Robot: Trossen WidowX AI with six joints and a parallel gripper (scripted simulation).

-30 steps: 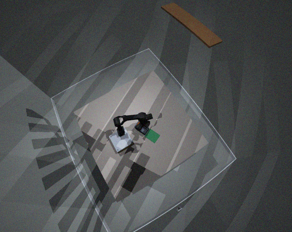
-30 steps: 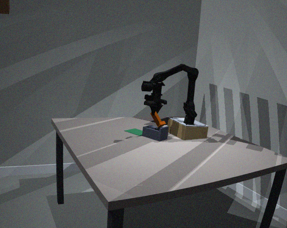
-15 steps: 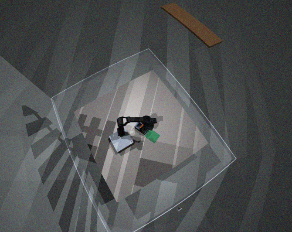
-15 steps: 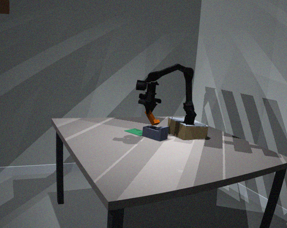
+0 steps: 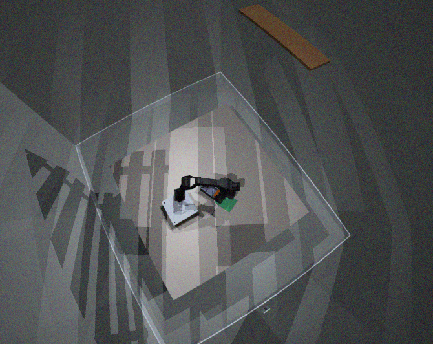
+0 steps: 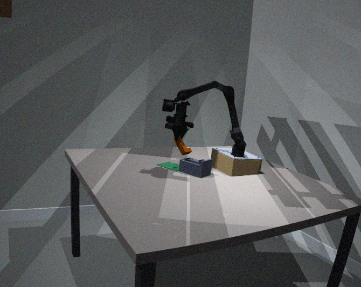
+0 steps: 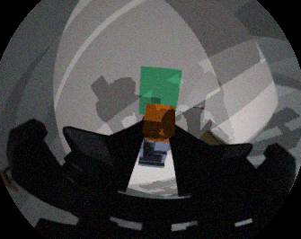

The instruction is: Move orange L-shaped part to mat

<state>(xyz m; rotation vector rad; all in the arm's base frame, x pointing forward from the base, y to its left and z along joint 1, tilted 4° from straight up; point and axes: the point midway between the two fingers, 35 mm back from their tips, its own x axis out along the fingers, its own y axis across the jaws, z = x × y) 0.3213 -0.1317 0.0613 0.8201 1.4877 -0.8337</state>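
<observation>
Right now my gripper tip is 170 mm above the green mat, 20 mm to the left of it and 10 mm short of it. From my gripper tip the other things lie so: orange L-shaped part: 30 mm below, 30 mm behind, 20 mm to the left.
</observation>
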